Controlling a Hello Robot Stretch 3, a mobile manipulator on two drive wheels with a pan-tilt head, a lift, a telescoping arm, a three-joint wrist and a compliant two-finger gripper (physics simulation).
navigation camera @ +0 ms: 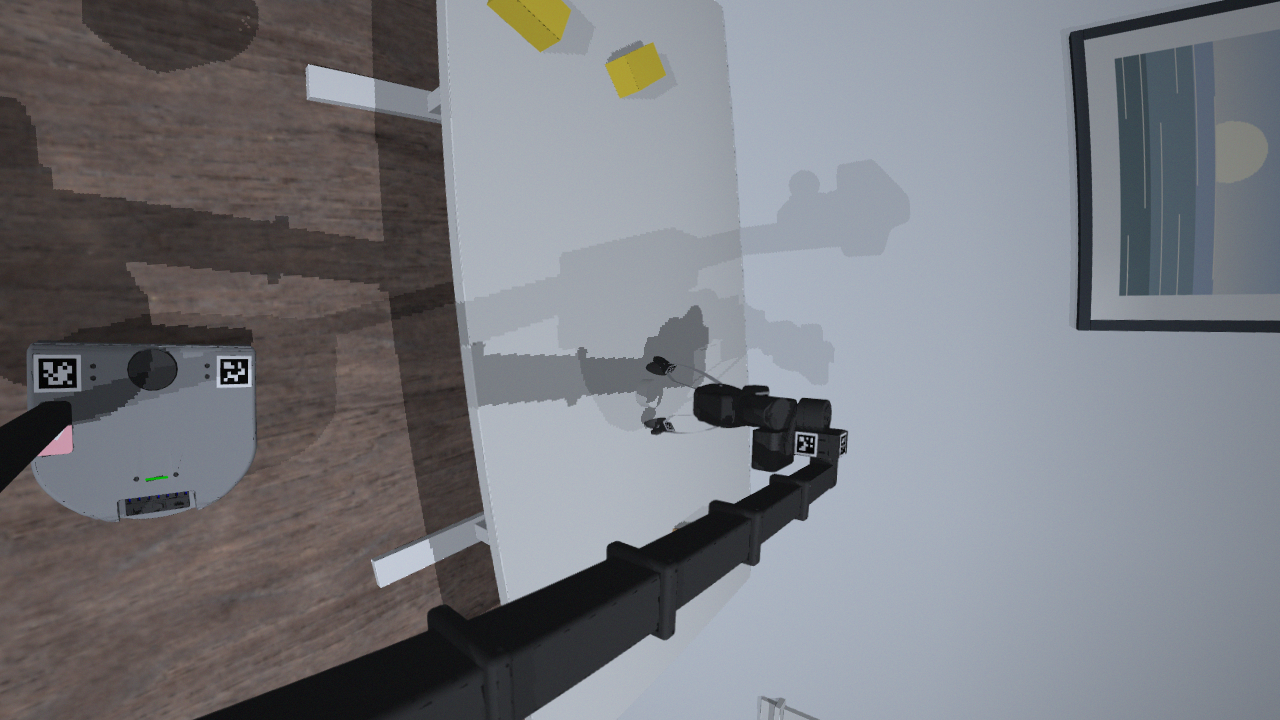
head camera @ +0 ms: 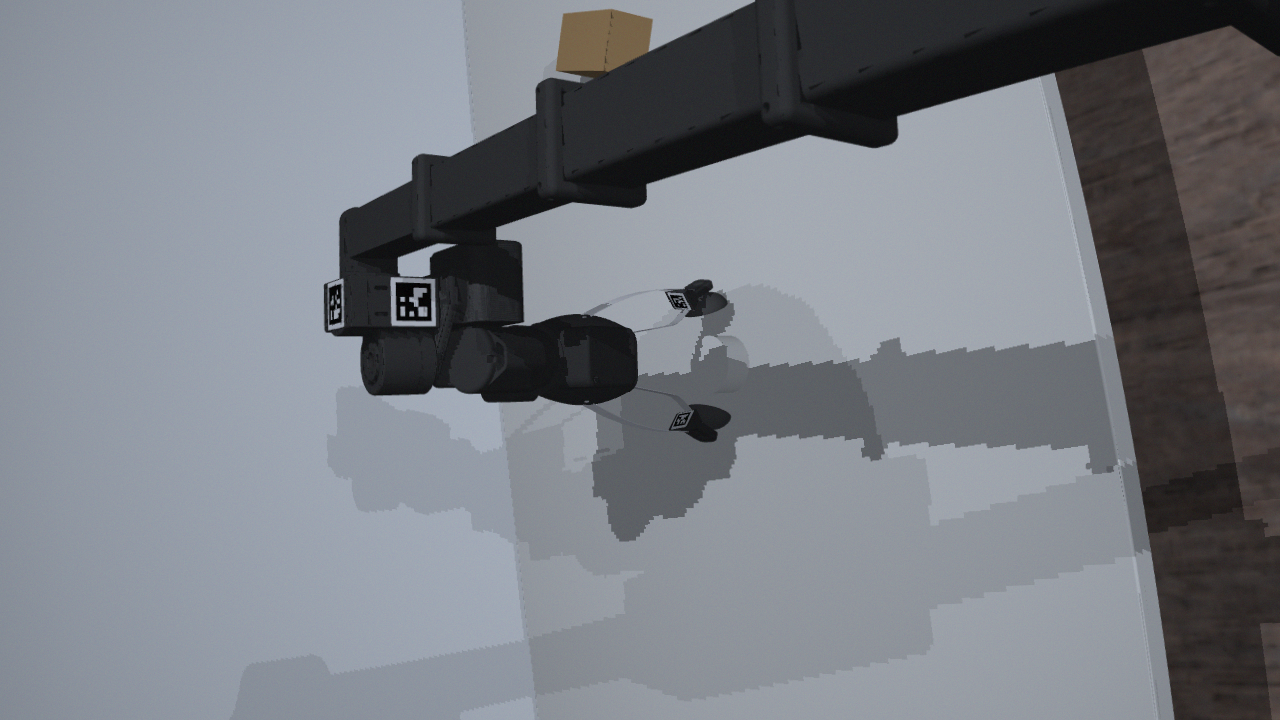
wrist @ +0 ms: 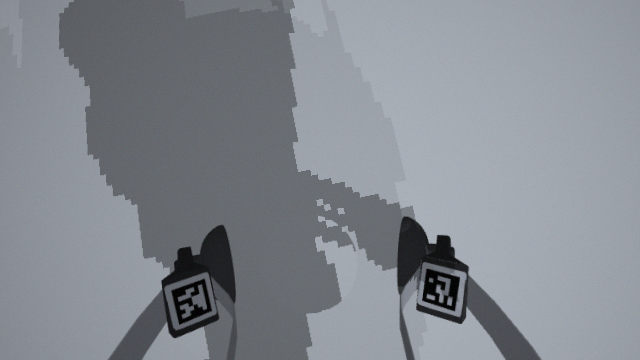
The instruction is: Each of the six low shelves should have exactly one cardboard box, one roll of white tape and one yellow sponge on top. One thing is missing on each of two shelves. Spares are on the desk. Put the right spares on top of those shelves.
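Observation:
A white tape roll (head camera: 733,365) (wrist: 347,280) is at the white desk (head camera: 984,223) (navigation camera: 581,161), partly in shadow and faint against the top. My gripper (head camera: 716,360) (navigation camera: 657,395) (wrist: 315,248) is open, with its fingers on either side of the roll and a gap to each; its exact height over the desk is hard to tell. A cardboard box (head camera: 604,42) shows behind the arm in the head view. Two yellow sponges, one (navigation camera: 532,19) at the top edge and another (navigation camera: 635,69) beside it, lie on the desk in the navigation view. The low shelves cannot be made out.
The telescoping arm (head camera: 662,116) (navigation camera: 572,617) reaches across the desk and covers part of it. My base (navigation camera: 152,429) stands on the wooden floor before the desk. A wall with a framed picture (navigation camera: 1083,179) is behind the desk. A thin pale frame (navigation camera: 771,707) shows at the bottom edge.

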